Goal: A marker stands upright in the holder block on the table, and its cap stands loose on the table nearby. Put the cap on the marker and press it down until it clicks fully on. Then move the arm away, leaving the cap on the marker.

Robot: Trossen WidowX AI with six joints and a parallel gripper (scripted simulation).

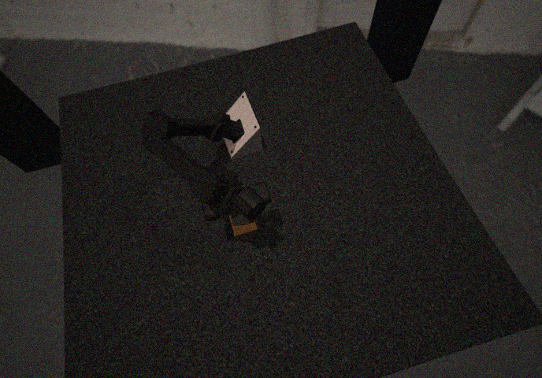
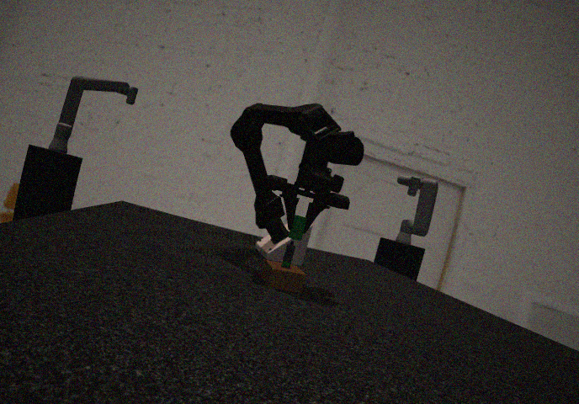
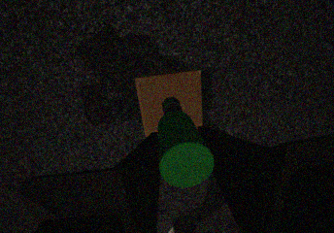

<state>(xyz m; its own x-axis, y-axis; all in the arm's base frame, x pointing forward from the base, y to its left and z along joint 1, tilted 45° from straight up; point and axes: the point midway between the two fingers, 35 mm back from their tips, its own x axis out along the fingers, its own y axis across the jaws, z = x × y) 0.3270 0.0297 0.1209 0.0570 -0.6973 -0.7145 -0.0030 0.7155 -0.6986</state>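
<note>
My gripper tip is now 5 cm above the dark marker. From my gripper tip the other things lie so: holder block: 10 cm below; green cap: 1 cm above.
</note>
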